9 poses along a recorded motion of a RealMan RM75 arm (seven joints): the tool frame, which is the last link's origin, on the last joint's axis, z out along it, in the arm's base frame.
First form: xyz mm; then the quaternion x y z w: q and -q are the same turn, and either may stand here.
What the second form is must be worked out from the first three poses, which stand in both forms.
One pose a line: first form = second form
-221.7, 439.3, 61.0, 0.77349, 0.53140, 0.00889, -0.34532 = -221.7, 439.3, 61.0, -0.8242, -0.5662, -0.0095, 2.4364
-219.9, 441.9, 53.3, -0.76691, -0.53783, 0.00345, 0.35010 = -219.9, 441.9, 53.3, -0.8187, -0.5742, 0.0037, 2.4262
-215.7, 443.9, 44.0, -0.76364, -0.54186, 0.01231, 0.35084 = -215.7, 443.9, 44.0, -0.8155, -0.5786, 0.0131, 2.4247
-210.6, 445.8, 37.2, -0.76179, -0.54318, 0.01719, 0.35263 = -210.6, 445.8, 37.2, -0.8141, -0.5805, 0.0184, 2.4208
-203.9, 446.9, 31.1, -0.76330, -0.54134, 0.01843, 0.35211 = -203.9, 446.9, 31.1, -0.8155, -0.5784, 0.0197, 2.4219
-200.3, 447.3, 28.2, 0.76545, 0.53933, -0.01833, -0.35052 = -200.3, 447.3, 28.2, -0.8173, -0.5759, 0.0196, 2.4253
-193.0, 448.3, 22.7, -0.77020, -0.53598, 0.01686, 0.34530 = -193.0, 448.3, 22.7, -0.8207, -0.5711, 0.0180, 2.4365
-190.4, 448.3, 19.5, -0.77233, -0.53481, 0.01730, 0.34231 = -190.4, 448.3, 19.5, -0.8220, -0.5692, 0.0184, 2.4428
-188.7, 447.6, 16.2, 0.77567, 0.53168, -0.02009, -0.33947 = -188.7, 447.6, 16.2, -0.8246, -0.5652, 0.0214, 2.4489
